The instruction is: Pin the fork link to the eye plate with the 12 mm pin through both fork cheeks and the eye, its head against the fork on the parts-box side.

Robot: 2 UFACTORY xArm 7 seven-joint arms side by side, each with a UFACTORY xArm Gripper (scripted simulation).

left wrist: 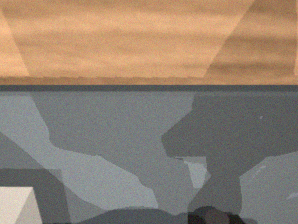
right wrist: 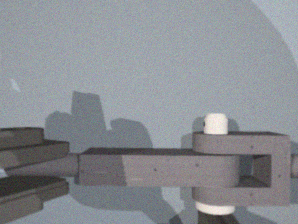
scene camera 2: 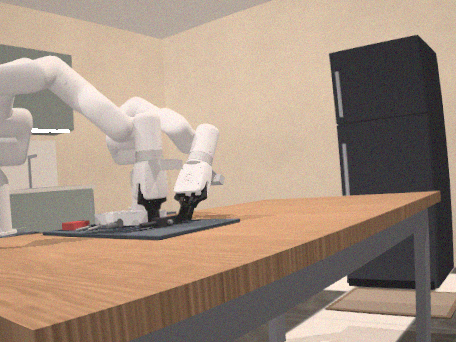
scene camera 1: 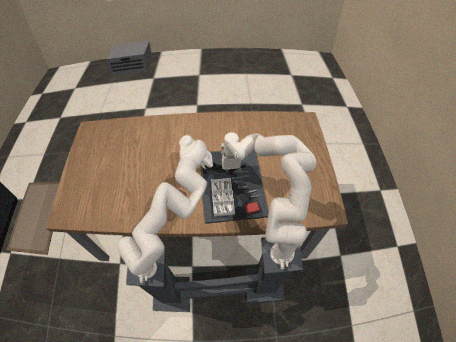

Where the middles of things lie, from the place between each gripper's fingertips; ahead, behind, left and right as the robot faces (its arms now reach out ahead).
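Labels:
Dark mat [scene camera 1: 249, 175]: my right hand 6 cm past it, 3 cm above it.
My left hand: 100 mm past the mat, 100 mm to the left of it, 30 mm above it.

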